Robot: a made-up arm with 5 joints.
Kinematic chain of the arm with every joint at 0, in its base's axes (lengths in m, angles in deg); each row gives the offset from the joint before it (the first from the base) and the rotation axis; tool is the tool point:
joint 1: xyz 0 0 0.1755 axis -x
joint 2: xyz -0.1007 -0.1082 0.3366 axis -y
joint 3: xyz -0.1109 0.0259 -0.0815 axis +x
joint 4: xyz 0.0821 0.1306 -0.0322 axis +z
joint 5: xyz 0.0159 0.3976 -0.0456 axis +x
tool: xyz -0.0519 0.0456 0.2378
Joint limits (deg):
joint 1: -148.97..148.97
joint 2: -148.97..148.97
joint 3: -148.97..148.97
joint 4: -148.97..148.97
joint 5: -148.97..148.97
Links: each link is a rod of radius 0.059 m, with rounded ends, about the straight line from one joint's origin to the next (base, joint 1, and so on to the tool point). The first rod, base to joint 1, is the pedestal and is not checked.
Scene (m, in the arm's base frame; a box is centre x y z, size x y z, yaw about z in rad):
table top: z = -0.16
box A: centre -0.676 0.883 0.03 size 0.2 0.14 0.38 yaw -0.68
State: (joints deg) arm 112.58 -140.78 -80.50 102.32 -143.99
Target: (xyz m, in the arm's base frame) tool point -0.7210 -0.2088 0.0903
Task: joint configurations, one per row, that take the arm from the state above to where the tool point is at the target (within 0.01 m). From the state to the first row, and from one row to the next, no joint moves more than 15 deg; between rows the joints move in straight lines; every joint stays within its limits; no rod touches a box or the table.
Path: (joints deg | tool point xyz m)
1: 101.44 -142.42 -93.32 97.04 -142.63 | 0.2570 0.7951 0.4004
2: 90.30 -144.06 -106.14 91.76 -141.27 | 0.2904 0.7162 0.5563
3: 79.16 -145.69 -118.96 86.48 -139.91 | 0.3209 0.6005 0.6941
4: 68.01 -147.33 -131.78 81.20 -138.55 | 0.3501 0.4490 0.8013
5: 56.87 -148.97 -144.60 75.92 -137.19 | 0.3787 0.2697 0.8634
6: 66.11 -135.03 -132.11 68.53 -135.98 | 0.2007 0.5277 0.9403
7: 75.34 -121.09 -119.63 61.15 -134.78 | -0.0531 0.7521 0.8892
8: 84.57 -107.15 -107.14 53.77 -133.57 | -0.3417 0.8695 0.7288
9: 93.80 -93.22 -94.65 46.39 -132.36 | -0.6115 0.8367 0.5127
10: 103.04 -79.28 -82.17 39.01 -131.15 | -0.8098 0.6568 0.3065
11: 112.27 -65.34 -69.68 31.63 -129.95 | -0.8986 0.3762 0.1615
12: 121.50 -51.40 -57.19 24.24 -128.74 | -0.8641 0.0652 0.0956
13: 130.73 -37.46 -44.71 16.86 -127.53 | -0.7210 -0.2088 0.0903

